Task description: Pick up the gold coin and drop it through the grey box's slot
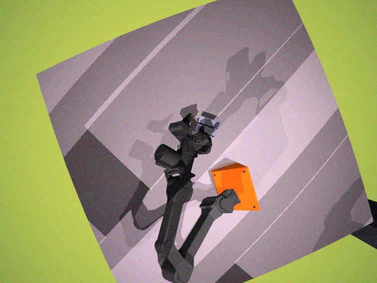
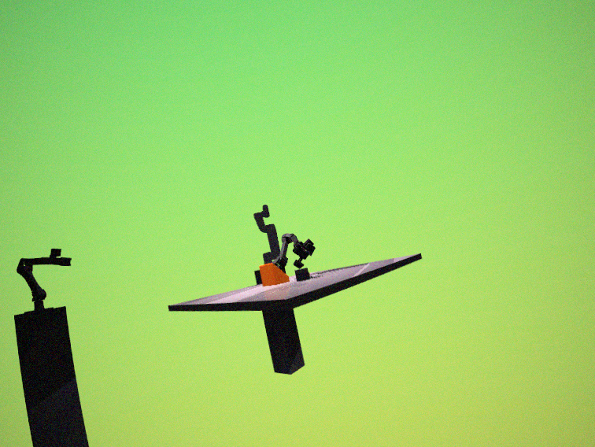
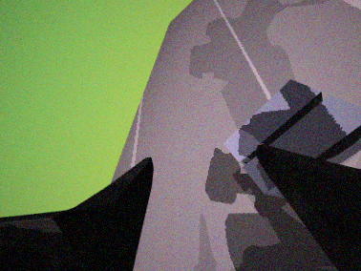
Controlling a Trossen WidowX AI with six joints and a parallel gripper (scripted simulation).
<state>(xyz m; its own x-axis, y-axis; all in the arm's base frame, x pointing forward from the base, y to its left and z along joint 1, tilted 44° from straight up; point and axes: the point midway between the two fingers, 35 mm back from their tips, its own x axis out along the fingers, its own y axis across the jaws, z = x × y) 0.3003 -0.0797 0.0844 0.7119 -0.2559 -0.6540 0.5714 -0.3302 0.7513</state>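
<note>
Right now my gripper tip is 11 cm past the gold coin, 11 cm to the right of it and 10 cm above it.
</note>
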